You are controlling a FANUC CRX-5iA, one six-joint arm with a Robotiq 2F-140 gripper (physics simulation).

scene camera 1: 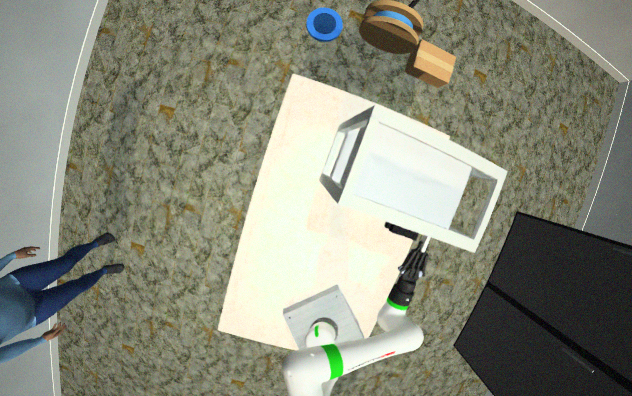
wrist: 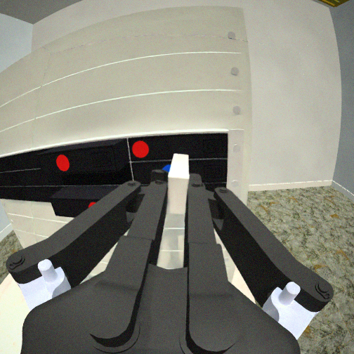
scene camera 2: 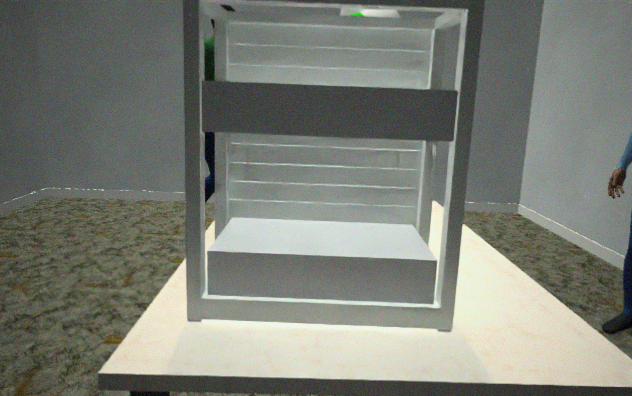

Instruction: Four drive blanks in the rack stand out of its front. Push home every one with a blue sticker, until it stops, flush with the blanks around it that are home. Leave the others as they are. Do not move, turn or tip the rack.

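The white rack (scene camera 1: pixel 385 211) (scene camera 2: pixel 461 175) (wrist: pixel 165 112) stands upright on the table. My gripper (scene camera 1: pixel 423 251) (wrist: pixel 179 167) is shut on a white bar (scene camera 1: pixel 425 243) (wrist: pixel 178 192), which reaches the rack's front. In the wrist view the bar partly hides a blue sticker (wrist: pixel 166 168). Its black blank (wrist: pixel 207 172) looks about level with the upper blank bearing a red sticker (wrist: pixel 140 149); exact contact and depth are hidden. Farther left, an upper blank with a red sticker (wrist: pixel 62 162) and a lower one with a red sticker (wrist: pixel 92 205) stand out. Black blanks (scene camera 1: pixel 400 230) also protrude in scene camera 1.
The table (scene camera 1: pixel 270 225) (scene camera 2: pixel 320 355) carries the rack and the arm's grey base plate (scene camera 1: pixel 305 310). A black cabinet (scene camera 1: pixel 560 280) stands at the right. A blue ring-shaped object (scene camera 1: pixel 311 25), a wooden spool (scene camera 1: pixel 385 37) and a cardboard box (scene camera 1: pixel 435 64) lie beyond the table.
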